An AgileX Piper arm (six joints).
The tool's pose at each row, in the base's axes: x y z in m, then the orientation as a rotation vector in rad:
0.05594 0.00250 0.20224 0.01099 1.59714 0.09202
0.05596 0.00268 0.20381 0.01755 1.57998 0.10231
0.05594 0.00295 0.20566 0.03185 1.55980 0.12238
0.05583 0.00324 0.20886 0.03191 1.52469 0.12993
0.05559 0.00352 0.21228 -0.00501 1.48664 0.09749
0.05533 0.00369 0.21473 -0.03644 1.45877 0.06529
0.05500 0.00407 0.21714 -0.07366 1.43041 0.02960
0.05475 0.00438 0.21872 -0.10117 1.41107 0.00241
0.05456 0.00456 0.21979 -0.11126 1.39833 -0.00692
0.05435 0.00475 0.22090 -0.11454 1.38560 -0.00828
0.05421 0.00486 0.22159 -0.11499 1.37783 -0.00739
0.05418 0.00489 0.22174 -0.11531 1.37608 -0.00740
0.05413 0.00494 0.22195 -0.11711 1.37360 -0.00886
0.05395 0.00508 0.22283 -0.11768 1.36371 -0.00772
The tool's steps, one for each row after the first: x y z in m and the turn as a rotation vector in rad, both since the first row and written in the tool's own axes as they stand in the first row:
-0.00156 0.00028 -0.00001 -0.00319 -0.01708 0.01039
-0.00338 0.00067 -0.00006 -0.00797 -0.03706 0.03194
-0.00655 0.00118 -0.00024 -0.01426 -0.07185 0.03633
-0.00994 0.00170 -0.00055 -0.01814 -0.10962 -0.00878
-0.01236 0.00204 -0.00087 -0.01828 -0.13691 -0.05036
-0.01473 0.00259 -0.00124 -0.01984 -0.16394 -0.09829
-0.01628 0.00302 -0.00151 -0.02040 -0.18190 -0.13441
-0.01733 0.00328 -0.00172 -0.02127 -0.19404 -0.14748
-0.01842 0.00355 -0.00195 -0.02303 -0.20654 -0.15096
-0.01910 0.00372 -0.00210 -0.02425 -0.21427 -0.15096
-0.01925 0.00376 -0.00213 -0.02452 -0.21600 -0.15123
-0.01945 0.00382 -0.00218 -0.02482 -0.21836 -0.15345
-0.02031 0.00403 -0.00238 -0.02638 -0.22820 -0.15344

